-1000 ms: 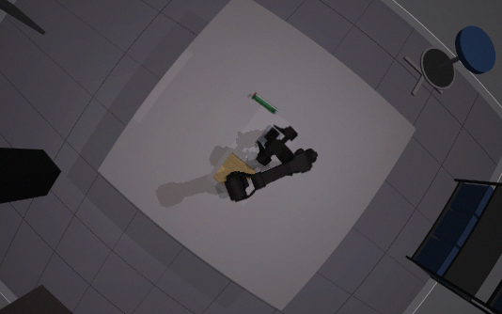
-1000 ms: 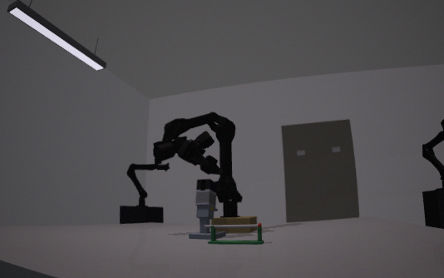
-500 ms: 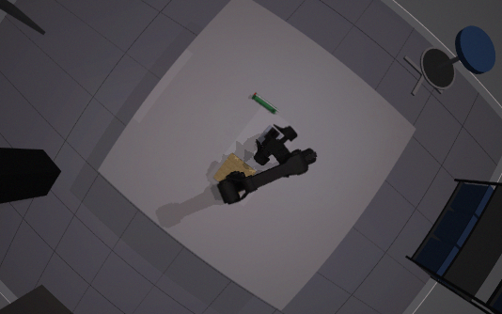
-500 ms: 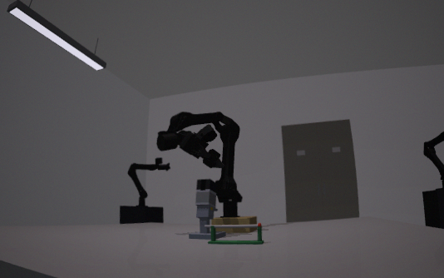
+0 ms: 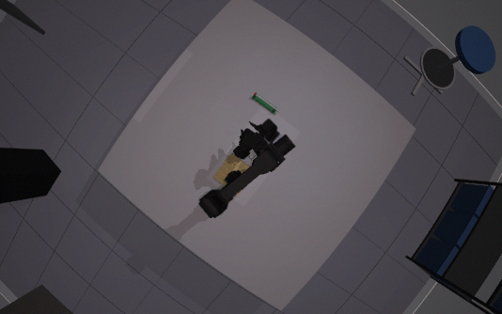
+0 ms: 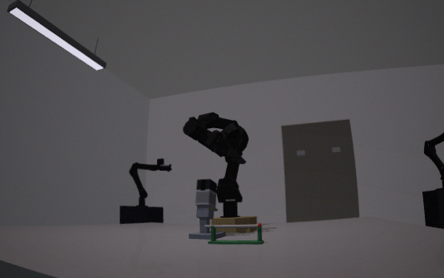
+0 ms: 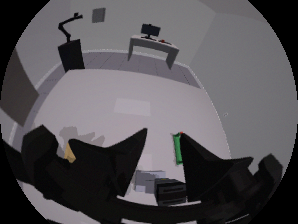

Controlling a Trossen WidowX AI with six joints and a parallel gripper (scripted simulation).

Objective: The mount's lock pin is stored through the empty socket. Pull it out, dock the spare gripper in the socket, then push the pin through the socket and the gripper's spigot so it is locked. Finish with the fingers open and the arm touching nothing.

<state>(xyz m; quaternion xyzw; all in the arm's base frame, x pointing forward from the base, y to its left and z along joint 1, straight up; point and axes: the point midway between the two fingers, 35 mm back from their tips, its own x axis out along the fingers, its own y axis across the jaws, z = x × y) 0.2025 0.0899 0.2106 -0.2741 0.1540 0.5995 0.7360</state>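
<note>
My gripper tip is now 17 cm short of the green rack, 3 cm to the right of it and 22 cm above it. The rest, counted from my gripper tip: spare gripper (6 cm ahead, 10 cm to the right, 12 cm below); grey mount (6 cm ahead, 10 cm to the right, 20 cm below).
</note>
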